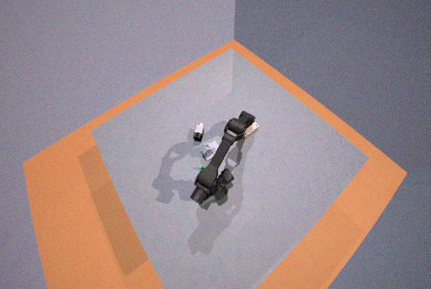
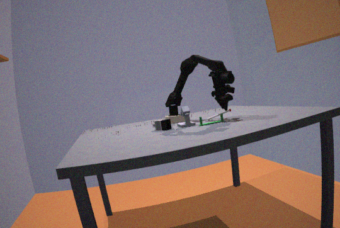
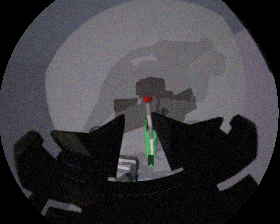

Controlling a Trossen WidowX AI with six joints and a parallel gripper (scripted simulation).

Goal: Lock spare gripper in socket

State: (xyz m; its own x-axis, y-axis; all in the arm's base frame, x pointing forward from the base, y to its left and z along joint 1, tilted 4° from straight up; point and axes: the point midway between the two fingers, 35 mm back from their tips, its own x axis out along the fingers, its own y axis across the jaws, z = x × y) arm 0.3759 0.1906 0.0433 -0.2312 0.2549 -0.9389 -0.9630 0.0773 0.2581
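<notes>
Now: the green bar-shaped rack 1 cm ahead of my gripper tip, 10 cm to the right of it and 4 cm below it. Round my gripper tip: spare gripper (12 cm behind, 35 cm to the right, 3 cm below); then grey socket mount (8 cm behind, 21 cm to the right, 1 cm below).
</notes>
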